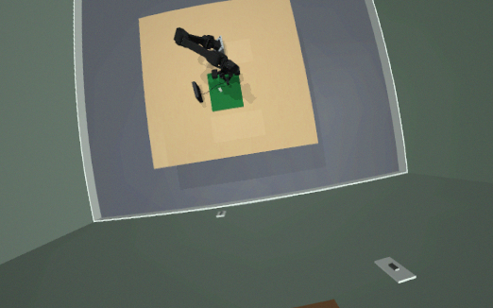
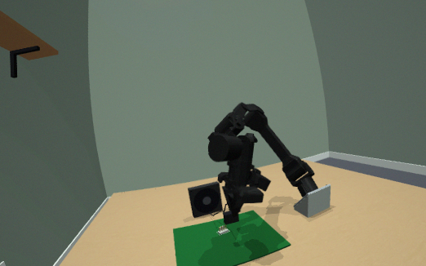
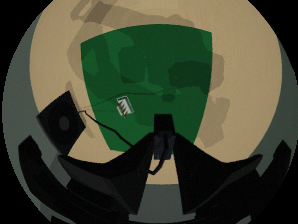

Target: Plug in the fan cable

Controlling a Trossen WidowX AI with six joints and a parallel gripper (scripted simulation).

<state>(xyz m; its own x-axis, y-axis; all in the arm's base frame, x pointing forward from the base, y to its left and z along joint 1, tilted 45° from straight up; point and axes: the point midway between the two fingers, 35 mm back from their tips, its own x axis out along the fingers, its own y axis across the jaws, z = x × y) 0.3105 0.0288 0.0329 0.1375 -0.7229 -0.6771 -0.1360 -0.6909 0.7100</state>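
Now: the green board 110 mm below my gripper tip, 40 mm to the right of it and 20 mm ahead of it. Round my gripper tip: pale four-pin header: 100 mm below, 70 mm to the right, 10 mm ahead; dark fan plug: 10 mm ahead; black fan: 230 mm to the right, 40 mm below.
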